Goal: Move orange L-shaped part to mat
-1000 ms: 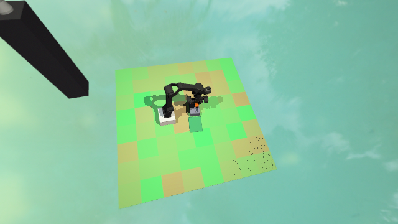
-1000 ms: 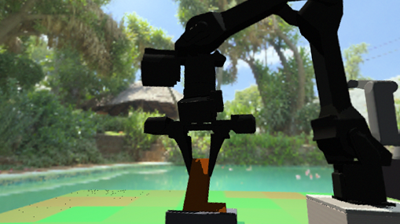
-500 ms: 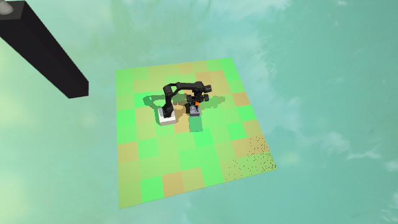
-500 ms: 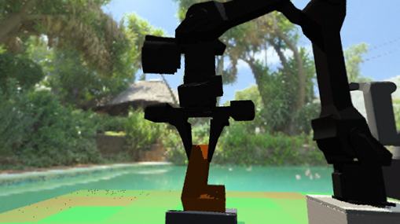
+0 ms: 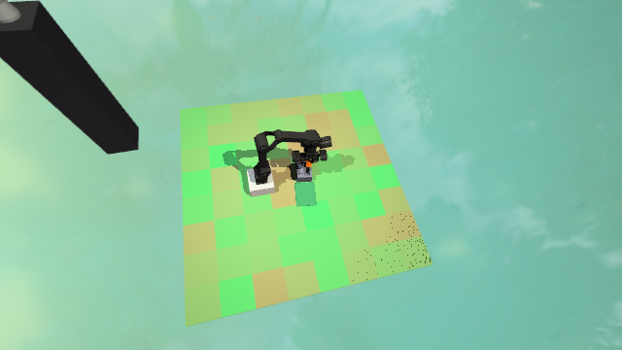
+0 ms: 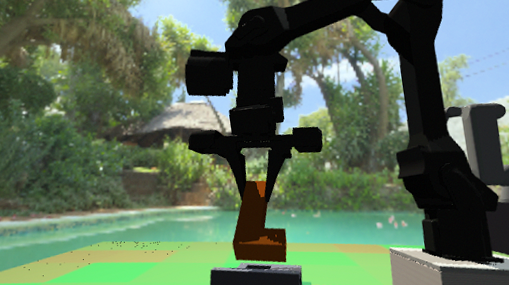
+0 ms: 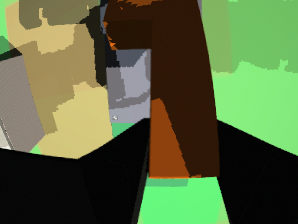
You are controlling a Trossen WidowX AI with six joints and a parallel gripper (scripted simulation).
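Now: the green mat 3 cm behind my gripper tip, 12 cm to the right of it and 17 cm below it. The rest, counted from my gripper tip: orange L-shaped part: 1 cm behind, 4 cm to the left, 3 cm below.
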